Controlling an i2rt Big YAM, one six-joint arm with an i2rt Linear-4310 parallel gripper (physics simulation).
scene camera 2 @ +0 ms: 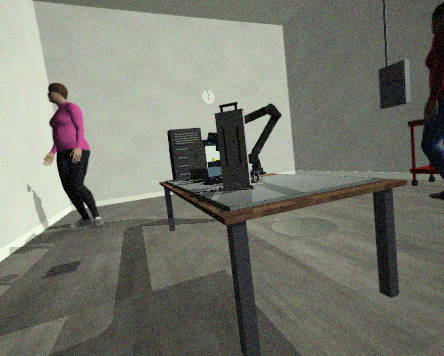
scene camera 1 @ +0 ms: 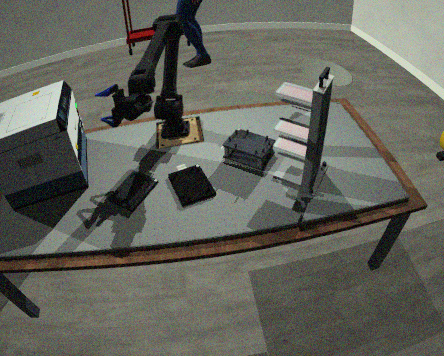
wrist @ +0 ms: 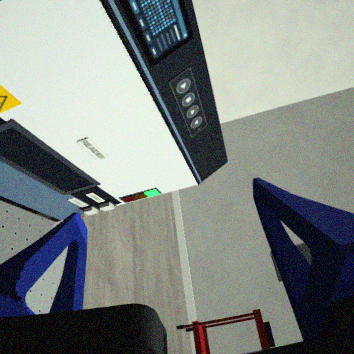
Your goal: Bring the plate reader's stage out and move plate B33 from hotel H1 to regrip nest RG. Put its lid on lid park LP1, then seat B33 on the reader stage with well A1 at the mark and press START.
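Places are measured from the arm's base along level axes (x ahead, y right, z down), in millimetres.
Pixels of known places: gripper, fingertip midpoint: (scene camera 1: 98, 107) (wrist: 165, 204); arm's base, origin of the base link: (scene camera 1: 175, 130).
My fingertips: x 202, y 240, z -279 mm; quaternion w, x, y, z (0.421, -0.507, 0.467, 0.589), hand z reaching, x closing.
For each thing: its top centre in the pictures, then the offset to it from my fingertips. "*": a spot on its surface instead. Level surfaces: height alone.
- plate reader, middle of its top: (wrist: 186, 12) (scene camera 1: 25, 108) (scene camera 2: 211, 140) dx -4, dy +321, dz -48 mm
- reader's button panel, surface spot: (wrist: 189, 102) * dx -44, dy +157, dz -20 mm
- screen, surface spot: (wrist: 162, 25) * dx +47, dy +129, dz -21 mm
- dark flap, middle of its top: (wrist: 59, 159) dx -58, dy +150, dz +144 mm
- raised dark block with pegs, middle of its top: (scene camera 1: 249, 138) (scene camera 2: 247, 169) dx -14, dy -532, dz +208 mm
- table, its level: dz +297 mm
My gripper (scene camera 1: 99, 106) (wrist: 165, 204) is open and empty, its blue fingers in the air beside the plate reader (scene camera 1: 37, 155) (scene camera 2: 186, 152) (wrist: 100, 75). In the wrist view the reader's button panel (wrist: 189, 102) and screen (wrist: 162, 25) show above the fingers. A dark flap (wrist: 45, 155) is on its front; no extended stage shows. Pink-white plates (scene camera 1: 295, 95) (scene camera 1: 291, 129) (scene camera 1: 291, 148) lie on shelves of the hotel tower (scene camera 1: 320, 135) (scene camera 2: 231, 150); B33 cannot be told by label. Two low dark nests (scene camera 1: 132, 191) (scene camera 1: 192, 185) lie mid-table, labels unreadable.
A raised dark block with pegs (scene camera 1: 248, 149) stands between the arm's base plate (scene camera 1: 196, 137) and the hotel. The table (scene camera 1: 225, 246) (scene camera 2: 310, 197) has a wooden edge. A red cart (scene camera 1: 141, 35) (scene camera 2: 419, 171) (wrist: 201, 337) and people (scene camera 1: 194, 30) (scene camera 2: 70, 130) are beyond it.
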